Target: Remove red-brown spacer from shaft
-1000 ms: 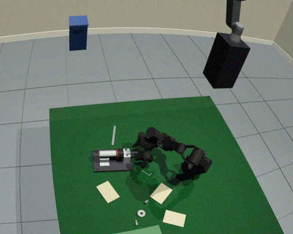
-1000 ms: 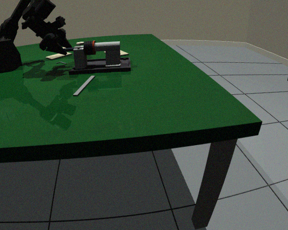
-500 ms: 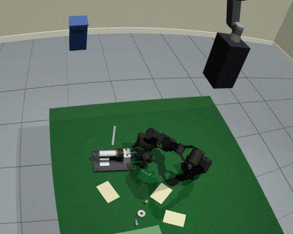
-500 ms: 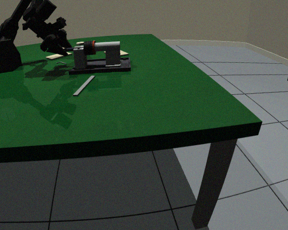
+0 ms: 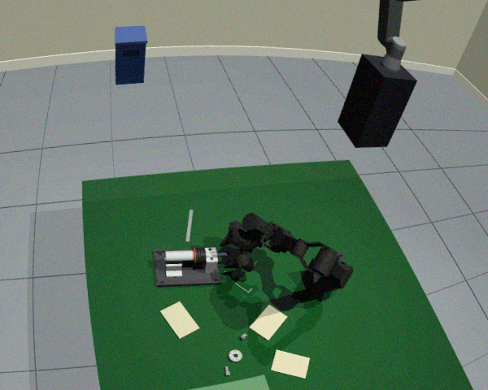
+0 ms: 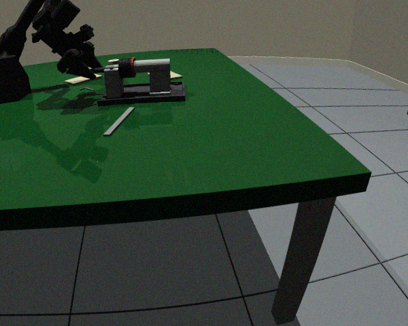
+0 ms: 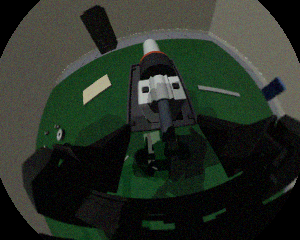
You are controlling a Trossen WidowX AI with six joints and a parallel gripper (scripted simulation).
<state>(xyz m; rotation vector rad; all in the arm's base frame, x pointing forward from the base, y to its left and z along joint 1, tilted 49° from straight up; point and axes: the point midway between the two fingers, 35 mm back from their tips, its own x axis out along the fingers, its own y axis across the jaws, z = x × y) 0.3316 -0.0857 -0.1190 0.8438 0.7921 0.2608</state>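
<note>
Now: gripper tip 8 cm short of the black spacer, 1 cm to the left of it and 1 cm below it. From my gripper tip the other things lie so: grey bar 7 cm ahead, 20 cm to the right, 7 cm below; nut 30 cm to the left, 6 cm below; red-brown spacer 10 cm ahead, 1 cm to the right, 1 cm above.
</note>
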